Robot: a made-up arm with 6 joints. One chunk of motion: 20 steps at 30 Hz.
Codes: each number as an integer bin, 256 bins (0 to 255) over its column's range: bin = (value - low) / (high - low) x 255, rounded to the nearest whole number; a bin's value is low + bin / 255 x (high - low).
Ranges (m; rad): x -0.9..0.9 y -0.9..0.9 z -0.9..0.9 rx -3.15..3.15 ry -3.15..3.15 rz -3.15..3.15
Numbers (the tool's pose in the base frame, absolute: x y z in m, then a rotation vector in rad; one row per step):
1: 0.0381 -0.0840 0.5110 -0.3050 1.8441 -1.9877
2: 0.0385 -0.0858 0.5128 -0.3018 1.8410 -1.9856
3: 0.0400 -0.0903 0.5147 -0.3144 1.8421 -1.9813
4: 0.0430 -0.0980 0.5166 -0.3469 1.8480 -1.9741
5: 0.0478 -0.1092 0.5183 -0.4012 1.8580 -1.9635
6: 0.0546 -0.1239 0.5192 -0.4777 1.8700 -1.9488
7: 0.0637 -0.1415 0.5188 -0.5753 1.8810 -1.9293
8: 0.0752 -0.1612 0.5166 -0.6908 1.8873 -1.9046
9: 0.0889 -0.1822 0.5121 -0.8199 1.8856 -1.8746
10: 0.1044 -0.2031 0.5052 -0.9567 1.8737 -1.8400
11: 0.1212 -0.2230 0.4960 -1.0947 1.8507 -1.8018
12: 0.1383 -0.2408 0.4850 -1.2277 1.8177 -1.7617
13: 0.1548 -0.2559 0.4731 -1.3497 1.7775 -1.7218
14: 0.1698 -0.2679 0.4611 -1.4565 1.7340 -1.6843
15: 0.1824 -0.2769 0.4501 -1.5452 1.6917 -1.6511
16: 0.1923 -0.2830 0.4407 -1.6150 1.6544 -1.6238
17: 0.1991 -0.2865 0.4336 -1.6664 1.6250 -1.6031
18: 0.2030 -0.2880 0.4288 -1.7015 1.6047 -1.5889
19: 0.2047 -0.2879 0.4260 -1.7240 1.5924 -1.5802
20: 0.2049 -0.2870 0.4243 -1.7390 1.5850 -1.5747
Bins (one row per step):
1: 133 116 200 115 202 47
2: 133 115 200 115 202 47
3: 133 115 200 115 202 47
4: 134 114 201 113 202 48
5: 134 112 201 111 203 48
6: 135 110 201 108 203 49
7: 137 107 201 104 204 49
8: 138 105 201 100 204 50
9: 140 102 200 94 204 52
10: 142 99 199 89 203 53
11: 145 96 198 83 202 55
12: 147 93 196 78 201 56
13: 149 91 195 73 199 58
14: 152 90 193 69 198 59
15: 153 88 191 65 196 61
16: 155 87 190 62 194 62
17: 156 87 189 60 193 63
18: 156 87 188 59 192 63
19: 156 87 188 58 192 64
20: 157 87 188 57 192 64

